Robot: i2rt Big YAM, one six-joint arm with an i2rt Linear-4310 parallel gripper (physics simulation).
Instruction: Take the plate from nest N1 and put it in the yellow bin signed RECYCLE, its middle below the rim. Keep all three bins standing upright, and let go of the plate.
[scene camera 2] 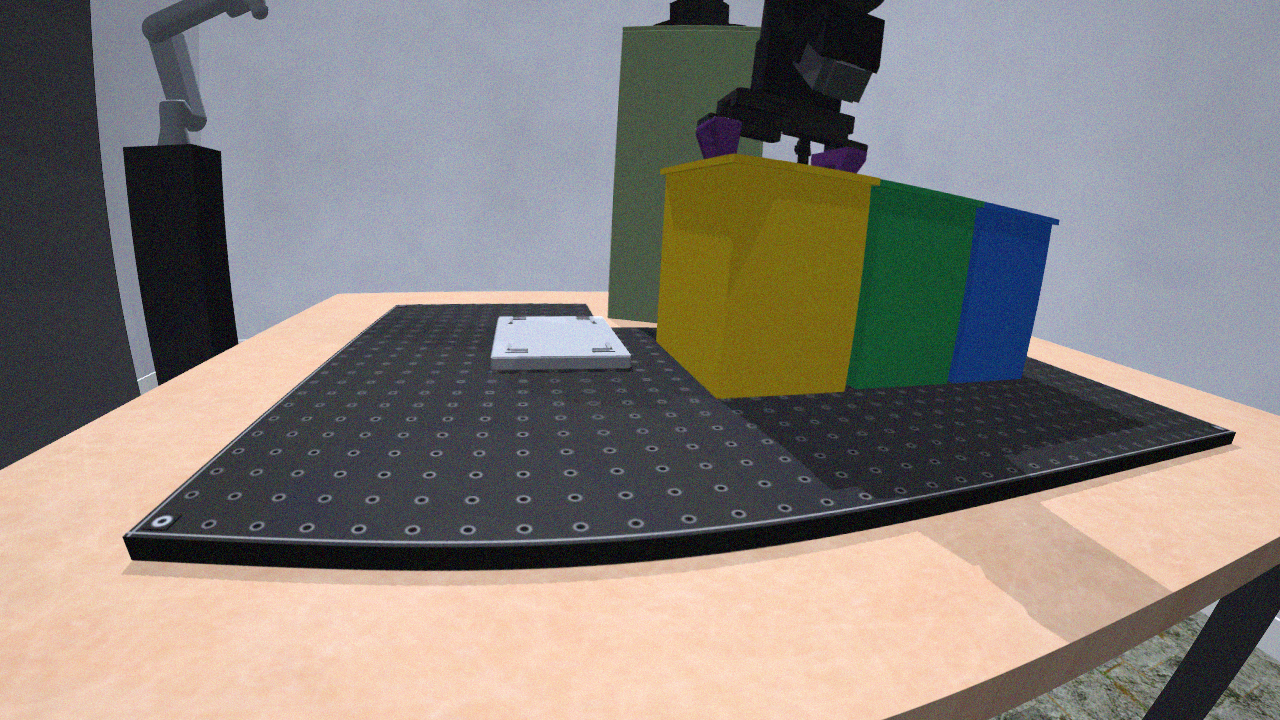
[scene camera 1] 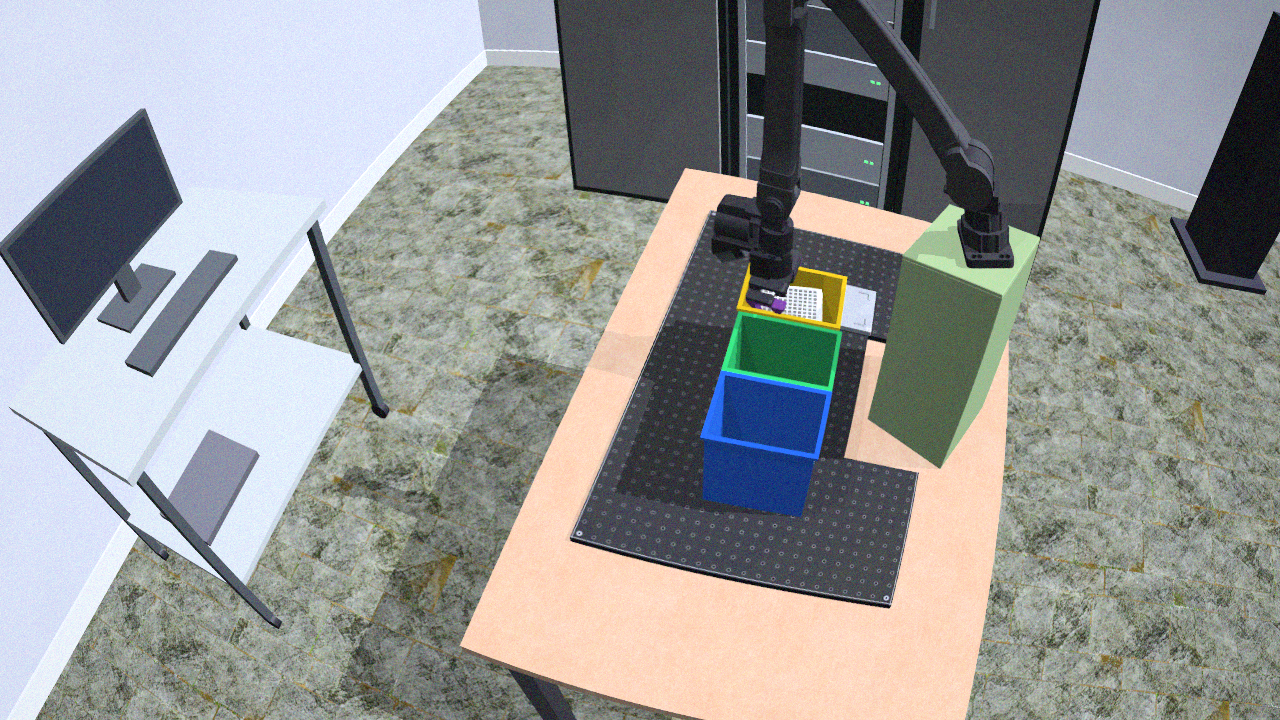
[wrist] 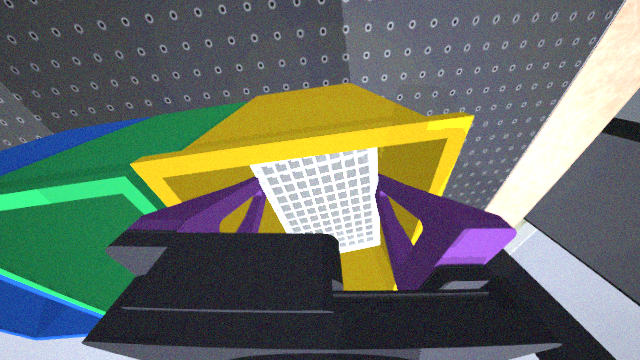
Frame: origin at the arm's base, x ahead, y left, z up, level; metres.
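Seen in the pictures: gripper, between the fingertips: (scene camera 2: 768, 224) (scene camera 1: 773, 305) (wrist: 320, 180); arm's base, origin of its link: (scene camera 2: 699, 35) (scene camera 1: 985, 246).
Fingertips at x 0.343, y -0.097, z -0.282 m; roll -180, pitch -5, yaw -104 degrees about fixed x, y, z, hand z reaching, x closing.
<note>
Pixels of each thing's top centre, then the offset from my fingertips to it.
- white plate, centre of its top: (wrist: 329, 213) (scene camera 1: 787, 301) 0.025 m back, 0.000 m left, 0.013 m up
- yellow bin, centre of its top: (wrist: 324, 263) (scene camera 2: 758, 170) (scene camera 1: 794, 291) 0.035 m back, 0.010 m left, 0.047 m up
- green bin, centre of its top: (scene camera 2: 873, 189) (wrist: 139, 289) (scene camera 1: 784, 350) 0.023 m back, 0.145 m left, 0.047 m up
- blue bin, centre of its top: (scene camera 2: 959, 206) (scene camera 1: 769, 413) 0.006 m back, 0.274 m left, 0.047 m up
A white plate (scene camera 1: 804, 304) (wrist: 330, 195) with a grid of square wells is inside the yellow bin (scene camera 1: 836, 291) (scene camera 2: 769, 286) (wrist: 300, 142), below its rim; scene camera 2 does not show it behind the bin wall. My gripper (scene camera 1: 768, 302) (scene camera 2: 780, 154) (wrist: 320, 180) is shut on the plate, with a purple finger at each side edge. The fingertips are inside the bin, hidden in scene camera 2. The yellow bin stands upright; its sign does not show. A pale, flat nest block (scene camera 1: 860, 309) (scene camera 2: 559, 338) without a plate lies beside it; I cannot read its label.
The green bin (scene camera 1: 783, 349) (scene camera 2: 917, 286) (wrist: 50, 240) stands upright beside the yellow bin. The blue bin (scene camera 1: 756, 479) (scene camera 2: 1002, 295) (wrist: 30, 312) stands upright beyond the green one. A tall green pedestal (scene camera 1: 944, 358) (scene camera 2: 648, 188) carries my arm's base.
</note>
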